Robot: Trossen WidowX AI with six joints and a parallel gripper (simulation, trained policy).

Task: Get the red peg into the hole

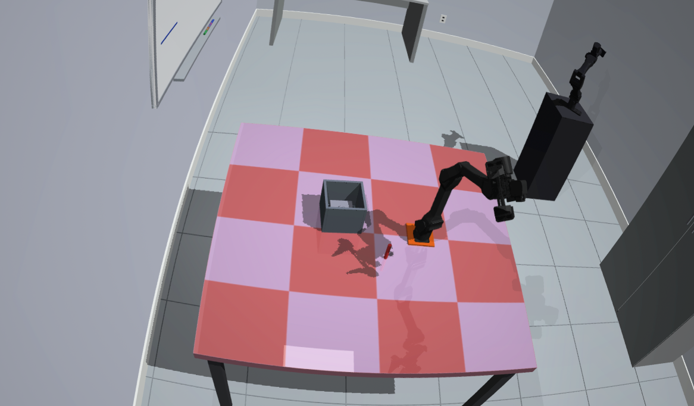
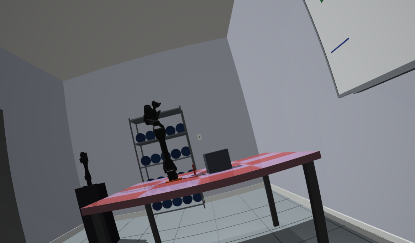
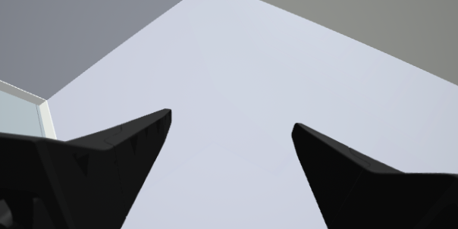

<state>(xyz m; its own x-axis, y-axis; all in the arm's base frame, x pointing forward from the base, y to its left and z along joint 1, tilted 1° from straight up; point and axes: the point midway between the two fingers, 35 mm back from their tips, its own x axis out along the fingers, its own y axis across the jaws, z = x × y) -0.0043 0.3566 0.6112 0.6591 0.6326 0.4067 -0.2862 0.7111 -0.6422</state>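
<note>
My gripper tip is now 590 mm above the red peg, 260 mm to the left of it and 160 mm short of it. Also, from my gripper tip: plate (590 mm below, 460 mm to the right, 330 mm ahead).
</note>
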